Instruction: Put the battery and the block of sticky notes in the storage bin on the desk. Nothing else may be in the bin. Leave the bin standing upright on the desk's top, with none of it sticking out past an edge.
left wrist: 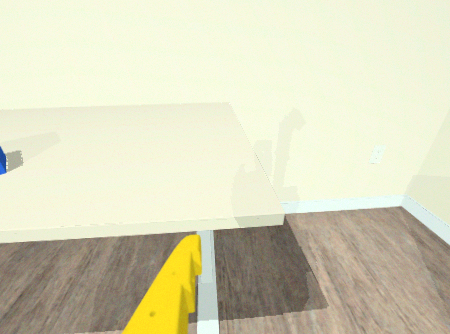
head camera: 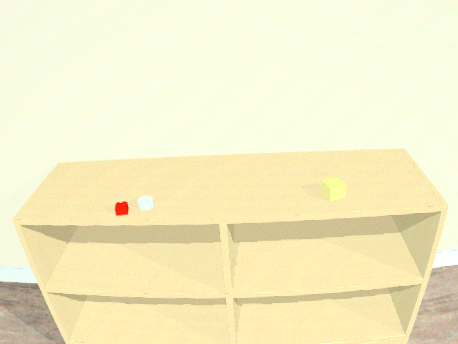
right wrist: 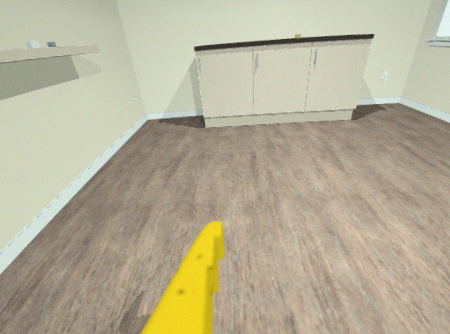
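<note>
A pale yellow block, which looks like the sticky notes, sits on the right part of the wooden bookcase's top in the head view. A blue thing is cut off by the left edge of the left wrist view; it stands on a pale desk top, and I cannot tell whether it is the bin. No battery can be made out. My left gripper is open, one jaw in view, in front of and above the desk's near edge. My right gripper is open, one jaw in view, over the floor, far from these things.
A red brick and a white round thing sit on the left part of the bookcase. The right wrist view shows a wall shelf with two small things and a low cabinet bearing a small yellowish thing.
</note>
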